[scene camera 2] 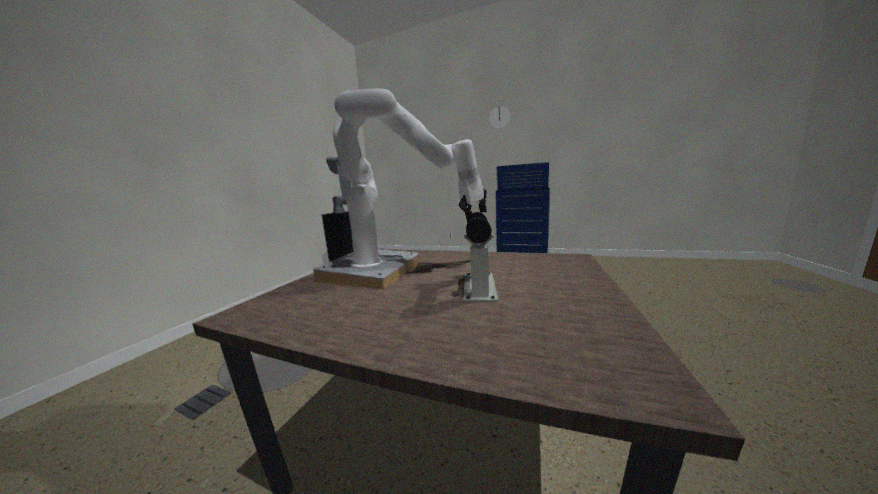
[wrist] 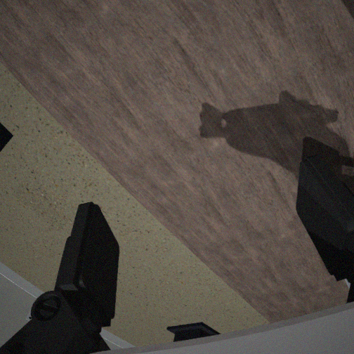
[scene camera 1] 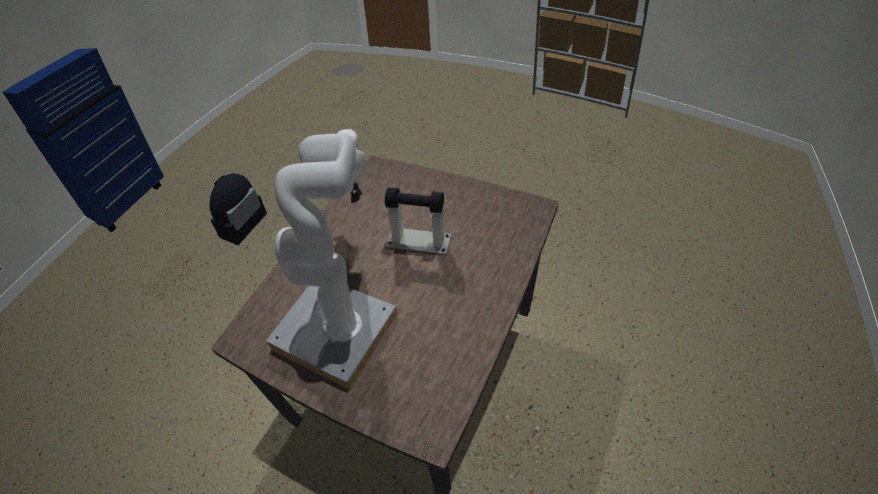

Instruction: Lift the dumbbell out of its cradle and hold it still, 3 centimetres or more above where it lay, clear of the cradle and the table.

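Places are measured from the arm's base along level axes (x ahead, y left, z up), in metres.
Pixels of known places: gripper, fingertip midpoint: (scene camera 1: 348,192); arm's base at its link origin: (scene camera 2: 367,263) (scene camera 1: 342,325).
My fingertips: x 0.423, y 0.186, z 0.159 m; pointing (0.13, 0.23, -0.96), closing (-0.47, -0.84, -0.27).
Ahead of a thing's pixels: the offset from my fingertips to its top centre. Level surfaces: height alone.
The black dumbbell {0.041 m ahead, 0.243 m right, 0.033 m up} (scene camera 1: 416,199) (scene camera 2: 478,227) lies level across the tops of the two upright posts of the pale cradle {0.041 m ahead, 0.243 m right, 0.014 m down} (scene camera 1: 437,231) (scene camera 2: 480,270), which stands on the table {0.208 m down} (scene camera 1: 454,344) (scene camera 2: 521,344). My gripper (scene camera 1: 355,195) (scene camera 2: 475,208) (wrist: 202,204) is open, its fingers wide apart with nothing between them. In scene camera 1 it is left of the dumbbell's left end, apart from it. In scene camera 2 it appears behind and slightly above the dumbbell's near end, which partly hides the fingertips. The dumbbell and cradle do not show in the wrist view.
The arm stands on a grey base plate (scene camera 1: 306,328) (scene camera 2: 343,268) at one side of the table. In the wrist view, the table's edge (wrist: 150,212) runs diagonally below the fingers, with floor beyond it. A blue tool cabinet (scene camera 1: 92,138) (scene camera 2: 522,211) stands away from the table.
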